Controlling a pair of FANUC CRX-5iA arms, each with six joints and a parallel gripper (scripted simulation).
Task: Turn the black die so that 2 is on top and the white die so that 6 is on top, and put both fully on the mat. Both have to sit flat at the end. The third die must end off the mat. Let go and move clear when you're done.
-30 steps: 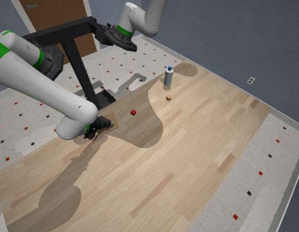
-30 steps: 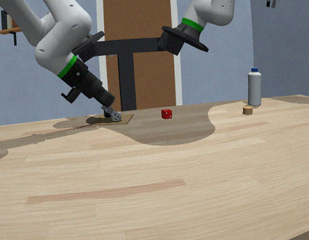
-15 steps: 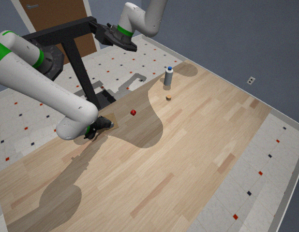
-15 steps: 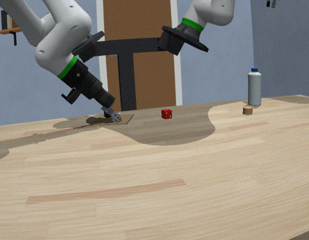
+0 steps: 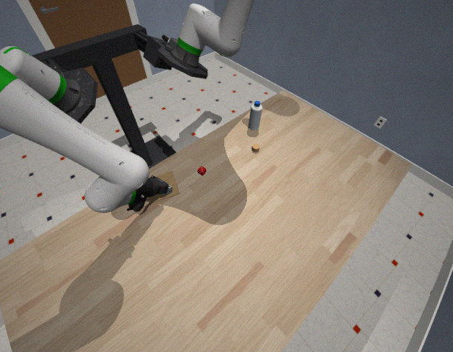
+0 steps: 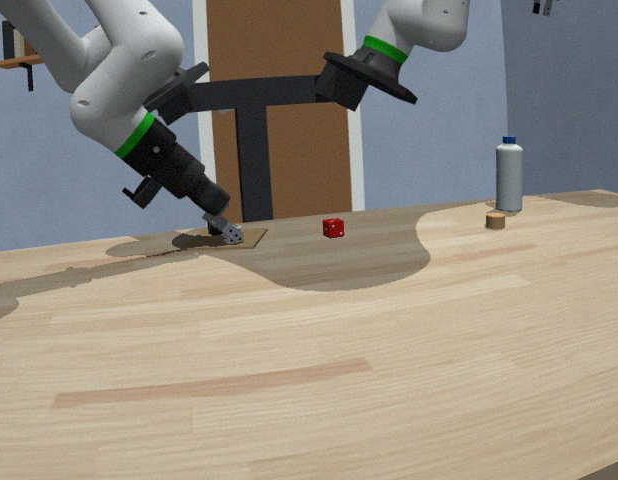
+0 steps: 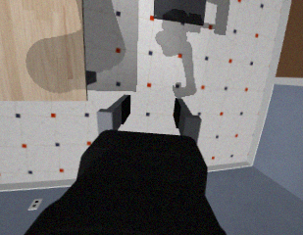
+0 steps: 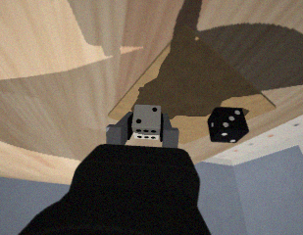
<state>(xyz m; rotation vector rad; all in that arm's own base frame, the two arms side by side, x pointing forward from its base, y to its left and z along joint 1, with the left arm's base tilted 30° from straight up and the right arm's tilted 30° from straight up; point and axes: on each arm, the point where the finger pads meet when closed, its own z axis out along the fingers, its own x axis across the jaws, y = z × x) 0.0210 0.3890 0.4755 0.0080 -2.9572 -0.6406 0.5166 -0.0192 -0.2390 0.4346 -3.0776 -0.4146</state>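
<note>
Right now my right hand is 10 mm to the right of the white die and 10 mm above it. The rest, counted from my right hand: tan mat (40 mm behind, 30 mm below, 10 mm to the right); then black die (80 mm behind, 30 mm to the right, 10 mm below); then red die (190 mm to the left, 10 mm below, 10 mm behind).
</note>
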